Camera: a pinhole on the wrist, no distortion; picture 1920 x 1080 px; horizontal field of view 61.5 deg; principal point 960.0 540.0 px. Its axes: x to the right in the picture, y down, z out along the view. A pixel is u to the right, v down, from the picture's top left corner.
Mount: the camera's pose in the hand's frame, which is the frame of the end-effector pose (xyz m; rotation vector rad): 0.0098 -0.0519 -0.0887 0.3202 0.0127 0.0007
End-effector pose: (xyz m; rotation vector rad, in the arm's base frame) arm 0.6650 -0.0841 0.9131 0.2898 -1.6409 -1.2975
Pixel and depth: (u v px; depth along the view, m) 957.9 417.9 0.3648
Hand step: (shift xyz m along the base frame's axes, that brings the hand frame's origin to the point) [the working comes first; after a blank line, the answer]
In the camera's frame: -0.0005 -0.0276 0.3648

-0.2747 0.0641 -0.1406
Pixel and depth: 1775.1 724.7 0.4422
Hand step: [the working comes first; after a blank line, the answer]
In the camera's frame: 0.2234 0.0506 0.4422

-0.4413 -0.0128 0.0283
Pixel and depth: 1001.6 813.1 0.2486
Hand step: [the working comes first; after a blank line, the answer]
In the camera's frame: 0.0064 0.0421 0.2486

-0.1697 0.0478 -0.0563
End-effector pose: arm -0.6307 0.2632 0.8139 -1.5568 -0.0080 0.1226
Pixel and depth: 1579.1 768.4 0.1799
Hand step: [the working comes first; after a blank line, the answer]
In the camera's frame: 0.0690 0.0255 0.1799

0.0794 0.0949 0.0794
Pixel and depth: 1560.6 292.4 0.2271
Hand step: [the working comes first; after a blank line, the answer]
In the camera's frame: 0.0845 -0.0348 0.2271

0.0985 0.1211 0.1505
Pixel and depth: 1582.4 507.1 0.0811
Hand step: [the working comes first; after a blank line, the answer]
In the camera's frame: 0.0313 -0.0017 0.0811

0.0487 -0.0098 0.0755
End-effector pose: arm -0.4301 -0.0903 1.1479 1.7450 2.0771 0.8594
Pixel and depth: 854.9 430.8 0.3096
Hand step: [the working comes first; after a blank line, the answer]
In the camera's frame: -0.0202 -0.0210 0.3096

-0.0176 0.0294 -0.2589
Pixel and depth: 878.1 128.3 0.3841
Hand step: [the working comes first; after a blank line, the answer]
In the camera's frame: -0.0195 -0.0980 0.3841

-0.0673 0.0343 -0.3538
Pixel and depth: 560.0 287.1 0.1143
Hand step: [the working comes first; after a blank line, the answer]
In the camera's frame: -0.0283 -0.0179 0.1143

-0.0706 -0.0218 -0.0779
